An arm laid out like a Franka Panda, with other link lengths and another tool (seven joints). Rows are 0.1 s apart.
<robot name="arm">
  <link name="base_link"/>
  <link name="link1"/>
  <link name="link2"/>
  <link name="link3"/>
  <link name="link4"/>
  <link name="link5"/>
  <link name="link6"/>
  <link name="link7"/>
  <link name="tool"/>
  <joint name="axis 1" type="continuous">
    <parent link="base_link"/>
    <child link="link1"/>
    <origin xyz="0 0 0.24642" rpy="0 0 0"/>
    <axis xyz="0 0 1"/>
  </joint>
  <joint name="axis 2" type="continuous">
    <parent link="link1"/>
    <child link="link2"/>
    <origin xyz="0 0 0" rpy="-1.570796 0 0"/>
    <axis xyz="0 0 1"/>
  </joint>
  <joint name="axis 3" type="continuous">
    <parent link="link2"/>
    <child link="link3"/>
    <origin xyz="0 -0.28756 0" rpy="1.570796 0 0"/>
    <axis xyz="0 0 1"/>
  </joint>
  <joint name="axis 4" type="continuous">
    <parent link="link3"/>
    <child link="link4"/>
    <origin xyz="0.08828 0 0" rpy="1.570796 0 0"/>
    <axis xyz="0 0 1"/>
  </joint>
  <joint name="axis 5" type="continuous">
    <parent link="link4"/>
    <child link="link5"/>
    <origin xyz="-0.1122 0.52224 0" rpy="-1.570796 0 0"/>
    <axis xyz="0 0 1"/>
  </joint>
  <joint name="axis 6" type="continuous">
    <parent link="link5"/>
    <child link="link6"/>
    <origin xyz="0 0 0" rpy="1.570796 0 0"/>
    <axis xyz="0 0 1"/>
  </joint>
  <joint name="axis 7" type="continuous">
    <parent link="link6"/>
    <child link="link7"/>
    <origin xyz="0.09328 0 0" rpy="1.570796 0 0"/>
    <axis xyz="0 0 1"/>
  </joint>
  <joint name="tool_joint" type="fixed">
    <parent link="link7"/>
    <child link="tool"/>
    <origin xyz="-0.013 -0.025 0.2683" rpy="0 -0.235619 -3.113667"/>
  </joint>
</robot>
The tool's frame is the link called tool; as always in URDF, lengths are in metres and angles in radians. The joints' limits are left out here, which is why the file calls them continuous.
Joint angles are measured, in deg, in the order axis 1, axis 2, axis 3, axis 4, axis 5, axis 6, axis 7. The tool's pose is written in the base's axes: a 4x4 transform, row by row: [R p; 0 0 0 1], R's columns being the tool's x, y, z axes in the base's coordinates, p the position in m. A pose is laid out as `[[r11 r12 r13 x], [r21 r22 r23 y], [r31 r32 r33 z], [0 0 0 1]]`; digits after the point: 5 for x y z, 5 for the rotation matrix.
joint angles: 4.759, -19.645, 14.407, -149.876, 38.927, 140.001, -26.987
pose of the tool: [[-0.88590 -0.30072 0.35319 0.54151], [-0.12954 0.89148 0.43414 0.25530], [-0.44542 0.33885 -0.82872 0.05816], [0 0 0 1]]
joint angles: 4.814, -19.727, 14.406, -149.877, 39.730, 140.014, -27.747
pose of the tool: [[-0.88351 -0.30553 0.35504 0.54171], [-0.12903 0.88741 0.44256 0.25699], [-0.45028 0.34519 -0.82346 0.05966], [0 0 0 1]]
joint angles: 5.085, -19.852, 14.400, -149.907, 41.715, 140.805, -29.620
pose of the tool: [[-0.87322 -0.31776 0.36948 0.54451], [-0.12534 0.87912 0.45983 0.26112], [-0.47093 0.35522 -0.80749 0.06343], [0 0 0 1]]
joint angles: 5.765, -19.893, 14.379, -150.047, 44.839, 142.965, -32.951
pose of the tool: [[-0.84949 -0.34303 0.40087 0.55039], [-0.12289 0.86754 0.48194 0.26741], [-0.51309 0.36014 -0.77913 0.06800], [0 0 0 1]]
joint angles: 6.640, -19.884, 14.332, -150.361, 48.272, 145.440, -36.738
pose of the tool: [[-0.82196 -0.37031 0.43273 0.55514], [-0.12178 0.85648 0.50160 0.27341], [-0.55638 0.35959 -0.74909 0.07069], [0 0 0 1]]
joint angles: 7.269, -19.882, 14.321, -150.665, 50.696, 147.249, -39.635
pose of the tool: [[-0.80042 -0.39104 0.45433 0.55776], [-0.12398 0.84953 0.51277 0.27671], [-0.58648 0.35410 -0.72846 0.07154], [0 0 0 1]]
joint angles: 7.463, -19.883, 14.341, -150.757, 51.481, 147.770, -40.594
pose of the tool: [[-0.79351 -0.39816 0.46023 0.55830], [-0.12547 0.84706 0.51647 0.27790], [-0.59548 0.35208 -0.72211 0.07173], [0 0 0 1]]
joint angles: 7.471, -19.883, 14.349, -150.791, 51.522, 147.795, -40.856
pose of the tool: [[-0.79200 -0.40164 0.45980 0.55802], [-0.12877 0.84608 0.51726 0.27782], [-0.59679 0.35047 -0.72182 0.07135], [0 0 0 1]]
